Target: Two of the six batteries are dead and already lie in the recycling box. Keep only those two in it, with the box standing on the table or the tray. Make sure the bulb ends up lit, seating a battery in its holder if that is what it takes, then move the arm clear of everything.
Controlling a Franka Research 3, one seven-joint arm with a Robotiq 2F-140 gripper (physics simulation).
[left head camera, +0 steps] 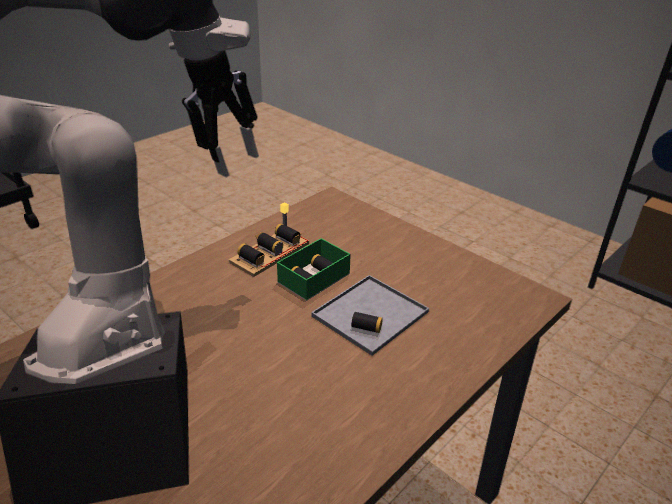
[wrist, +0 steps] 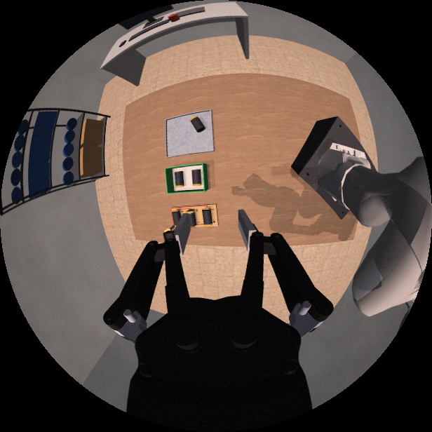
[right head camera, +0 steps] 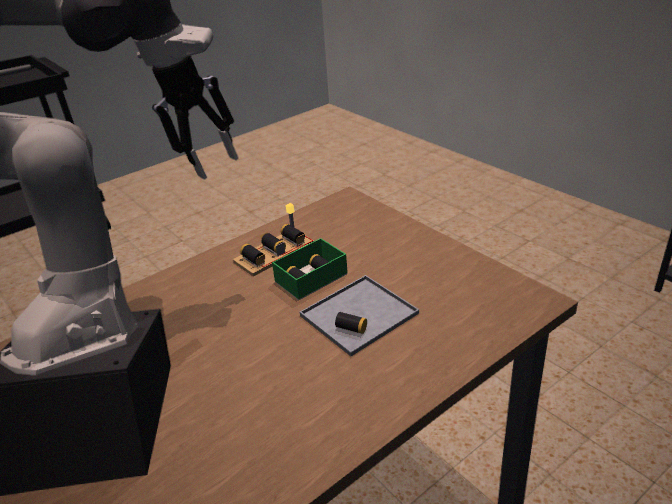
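Note:
The green recycling box (left head camera: 328, 278) (right head camera: 324, 277) (wrist: 206, 184) stands on the table, with two black batteries (wrist: 179, 178) (wrist: 196, 177) lying in it. The wooden holder board (left head camera: 253, 269) (right head camera: 252, 268) (wrist: 215, 220) carries three batteries side by side, the middle one (left head camera: 269, 243) (right head camera: 273, 243) facing the other way round from its neighbours by its gold end. The bulb (left head camera: 284, 208) (right head camera: 289, 208) at the board's far end is bright yellow and looks lit. One battery (left head camera: 366, 322) (right head camera: 350, 322) (wrist: 198, 124) lies on the grey tray (left head camera: 370, 292) (right head camera: 364, 292) (wrist: 180, 145). My gripper (left head camera: 233, 142) (right head camera: 216, 161) (wrist: 213, 219) is open and empty, high above the table's far side.
The box stands between the holder board and the tray on the wooden table (left head camera: 303, 390) (right head camera: 271, 390) (wrist: 260, 115). The arm's base block (left head camera: 97, 434) (right head camera: 75, 428) (wrist: 320, 145) stands at the table's side. A desk (wrist: 190, 22) and a shelf rack show beyond the table in the wrist view.

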